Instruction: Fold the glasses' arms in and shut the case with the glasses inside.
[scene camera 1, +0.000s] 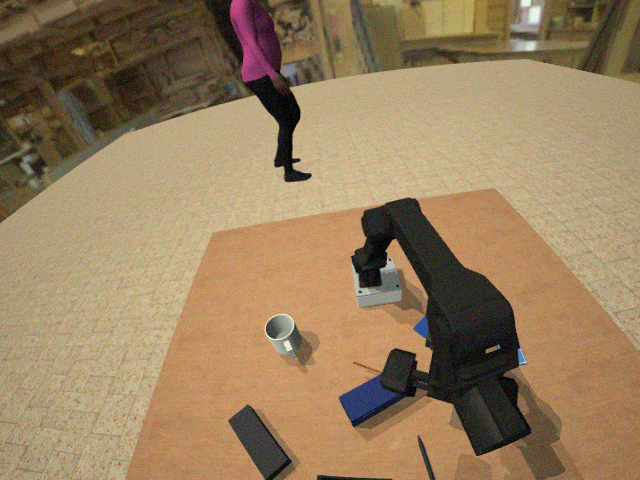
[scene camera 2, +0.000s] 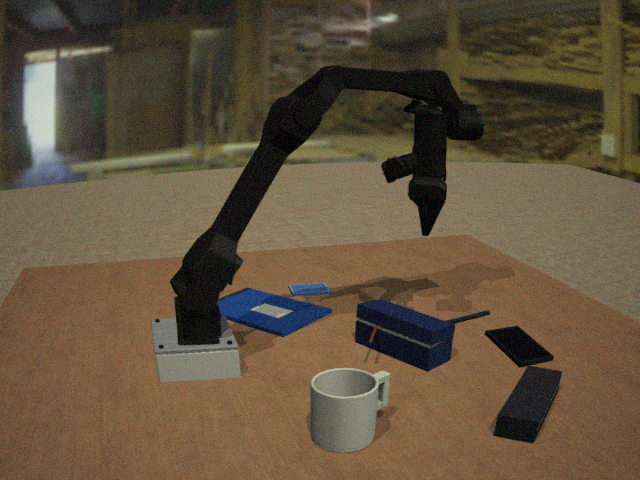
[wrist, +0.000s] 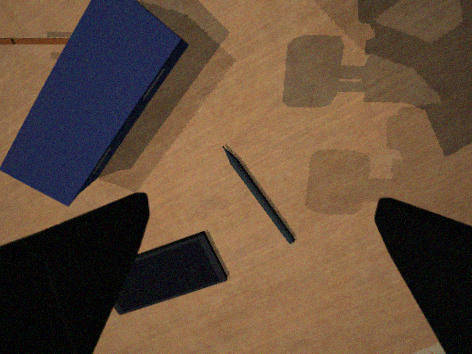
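Where they show: gripper, fingertip midpoint: (scene camera 1: 440, 402) (scene camera 2: 426, 228) (wrist: 263, 206); arm's base at its link origin: (scene camera 1: 369, 278) (scene camera 2: 197, 336).
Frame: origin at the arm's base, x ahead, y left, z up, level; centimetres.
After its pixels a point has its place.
The dark blue case (scene camera 1: 364, 400) {x 35.2, y -3.6, z 1.1 cm} (scene camera 2: 403, 335) (wrist: 95, 95) lies with its lid down on its body; a pale seam line shows along its side in scene camera 2. A thin orange-brown rod (scene camera 1: 367, 367) {x 26.9, y -2.6, z -0.7 cm} (scene camera 2: 372, 334) {x 26.8, y -2.4, z -0.8 cm} (wrist: 35, 41) {x 27.3, y -1.8, z -0.8 cm}, which looks like one arm of the glasses, sticks out of the case's long side. The rest of the glasses is hidden. My gripper (scene camera 2: 425, 232) {x 40.1, y 9.5, z 12.6 cm} (wrist: 263, 206) {x 40.1, y 9.5, z 12.6 cm} is open and empty, pointing down high above the table. In the wrist view the case is at the upper left, beyond the left fingertip. The fingertips are hidden in scene camera 1.
A grey mug (scene camera 1: 281, 333) {x 13.8, y -26.2, z -4.7 cm} (scene camera 2: 342, 413) {x 15.2, y -28.0, z 0.9 cm}, a black block (scene camera 1: 258, 441) {x 43.3, y -26.9, z -2.0 cm} (scene camera 2: 528, 400) {x 40.9, y -29.5, z -2.0 cm}, a dark phone (scene camera 2: 518, 345) {x 52.4, y -7.6, z -4.7 cm} (wrist: 175, 275) {x 53.5, y -4.8, z -4.7 cm} and a dark pen (scene camera 1: 425, 458) {x 46.4, y 8.0, z -4.6 cm} (scene camera 2: 467, 317) {x 49.5, y 8.2, z -4.8 cm} (wrist: 260, 196) {x 48.0, y 8.5, z -4.6 cm} lie around the case. A blue folder (scene camera 1: 422, 328) {x 15.5, y 12.7, z -4.7 cm} (scene camera 2: 302, 320) {x 19.5, y 15.5, z -4.7 cm} and a light blue card (scene camera 1: 521, 356) {x 26.9, y 35.8, z -5.0 cm} (scene camera 2: 309, 288) {x 24.7, y 33.5, z -5.0 cm} lie farther off.
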